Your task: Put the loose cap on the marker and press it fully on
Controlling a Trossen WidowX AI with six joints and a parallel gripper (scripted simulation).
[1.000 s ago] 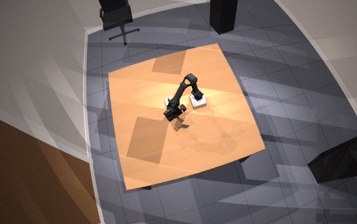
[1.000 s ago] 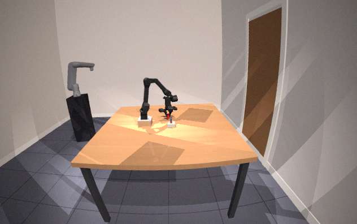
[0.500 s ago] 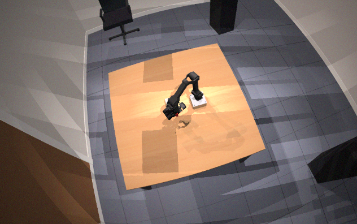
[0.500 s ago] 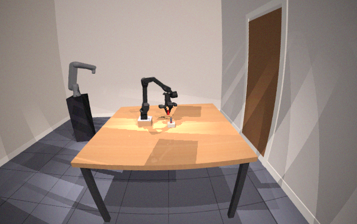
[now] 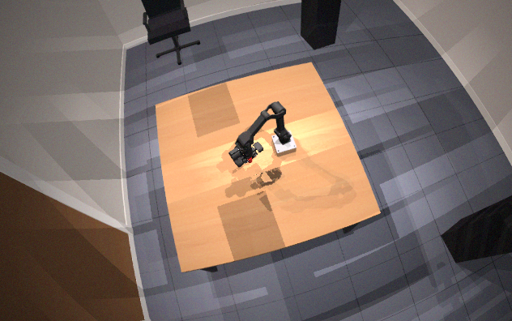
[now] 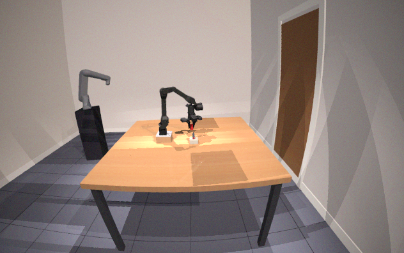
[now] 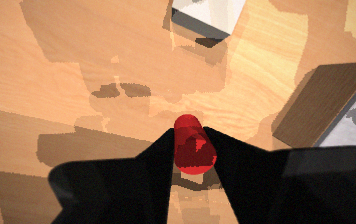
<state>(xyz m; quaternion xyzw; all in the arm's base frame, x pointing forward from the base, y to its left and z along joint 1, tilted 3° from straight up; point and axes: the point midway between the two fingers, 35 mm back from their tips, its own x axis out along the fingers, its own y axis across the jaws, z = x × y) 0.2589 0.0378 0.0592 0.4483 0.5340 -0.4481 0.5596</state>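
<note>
My gripper tip is 1 cm past the holder block, 14 cm to the left of it and 6 cm above it. The rest, counted from my gripper tip: red cap 1 cm above.
</note>
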